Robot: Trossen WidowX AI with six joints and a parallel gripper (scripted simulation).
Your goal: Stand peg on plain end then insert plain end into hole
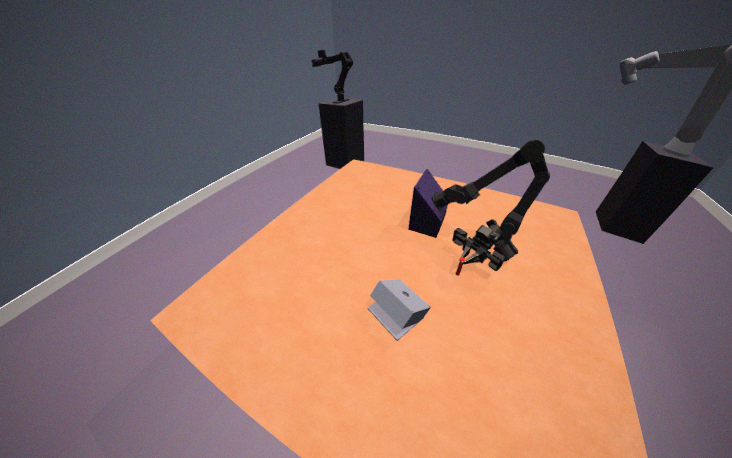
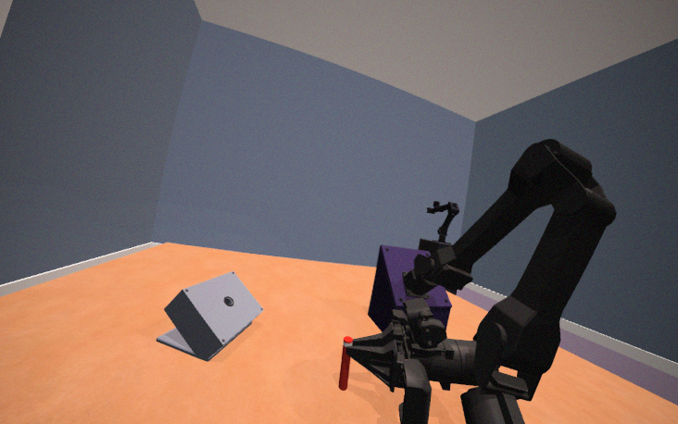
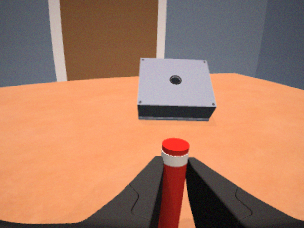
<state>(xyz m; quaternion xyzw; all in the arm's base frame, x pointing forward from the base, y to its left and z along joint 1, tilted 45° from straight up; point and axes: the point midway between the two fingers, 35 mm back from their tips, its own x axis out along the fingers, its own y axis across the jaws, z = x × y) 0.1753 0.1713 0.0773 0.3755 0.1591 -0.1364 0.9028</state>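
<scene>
Right now my gripper tip is 10 mm above the red peg. From my gripper tip the other things lie so: grey sloped panel: 220 mm ahead, 110 mm to the right, 20 mm below.
</scene>
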